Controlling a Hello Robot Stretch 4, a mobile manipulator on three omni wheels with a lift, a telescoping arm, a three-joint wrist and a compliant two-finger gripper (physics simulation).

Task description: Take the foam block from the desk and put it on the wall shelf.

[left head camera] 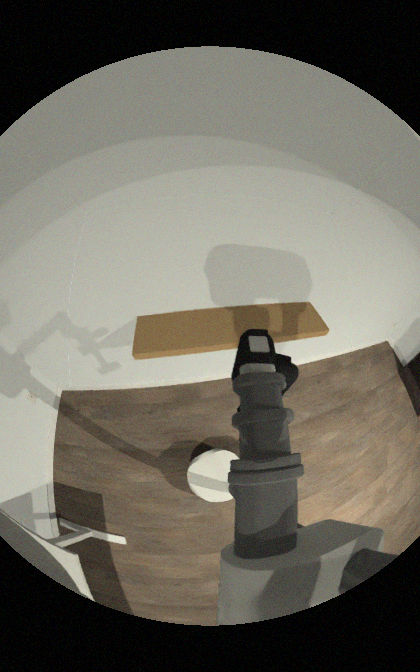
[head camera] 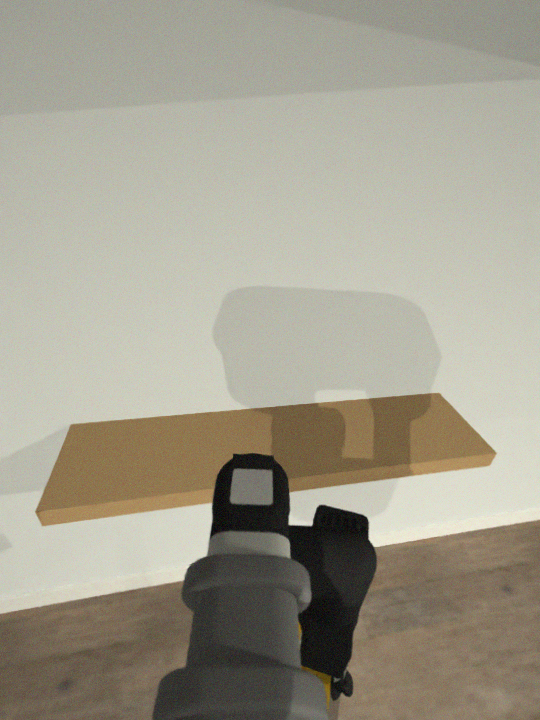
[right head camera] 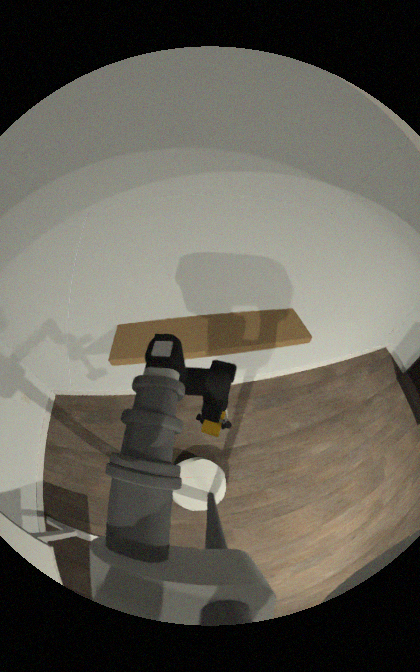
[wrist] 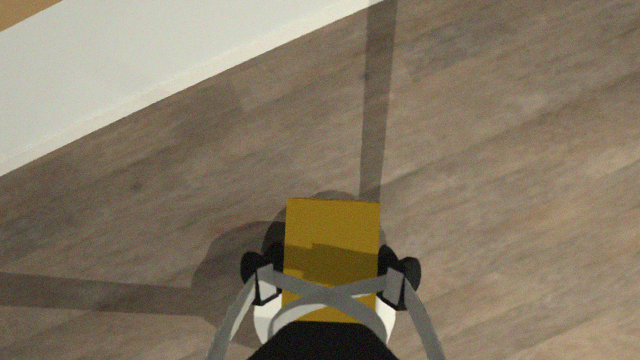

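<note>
The yellow foam block (wrist: 332, 225) (right head camera: 211, 429) is held between the two fingertips of my gripper (wrist: 330, 264) (right head camera: 213, 421), which is shut on it. The block hangs over the floor, in front of the wall. A small part of it shows beside the arm in the head camera view. The brown wall shelf (head camera: 162, 453) (left head camera: 185, 332) (right head camera: 135, 340) is ahead, and its top face is visible. A corner of the shelf (wrist: 17, 10) shows at the top left of the wrist view. Part of the white desk (left head camera: 67, 565) shows at the lower left.
The arm's end and wrist overlap the shelf's front edge in the head camera view. A white round base (left head camera: 210, 475) (right head camera: 200, 482) stands on the floor below the arm. White desk legs (left head camera: 110, 538) show at the lower left. A dark object (left head camera: 414, 375) is at the right edge.
</note>
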